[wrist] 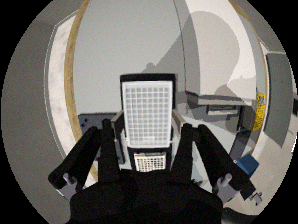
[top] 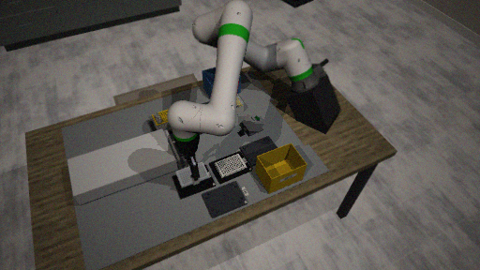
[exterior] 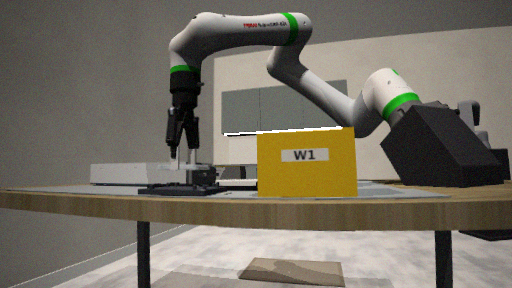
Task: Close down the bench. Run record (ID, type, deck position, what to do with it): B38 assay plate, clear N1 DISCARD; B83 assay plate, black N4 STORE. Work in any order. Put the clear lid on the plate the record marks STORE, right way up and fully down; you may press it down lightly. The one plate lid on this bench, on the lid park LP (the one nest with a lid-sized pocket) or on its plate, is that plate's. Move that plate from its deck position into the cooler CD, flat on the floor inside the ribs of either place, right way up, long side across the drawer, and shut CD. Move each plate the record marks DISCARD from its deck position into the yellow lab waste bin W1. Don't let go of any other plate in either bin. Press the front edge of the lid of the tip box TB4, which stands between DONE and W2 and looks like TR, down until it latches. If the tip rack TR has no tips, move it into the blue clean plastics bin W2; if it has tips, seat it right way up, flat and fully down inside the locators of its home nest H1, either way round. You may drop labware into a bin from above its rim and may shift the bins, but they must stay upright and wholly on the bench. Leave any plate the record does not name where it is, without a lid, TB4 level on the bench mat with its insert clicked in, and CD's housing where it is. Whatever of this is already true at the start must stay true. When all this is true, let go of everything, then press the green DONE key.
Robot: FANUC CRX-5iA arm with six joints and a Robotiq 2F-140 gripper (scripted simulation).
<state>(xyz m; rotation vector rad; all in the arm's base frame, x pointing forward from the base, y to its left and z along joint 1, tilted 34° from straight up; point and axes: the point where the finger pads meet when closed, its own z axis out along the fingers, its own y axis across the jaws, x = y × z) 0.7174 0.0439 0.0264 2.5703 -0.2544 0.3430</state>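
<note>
Right now the black deck nest is 80 mm below my hand. The rest, counted from my hand: clear lid 210 mm to the right, 60 mm ahead, 50 mm below; clear plate 20 mm below; pale well plate 180 mm behind, 60 mm below, 40 mm to the left.
</note>
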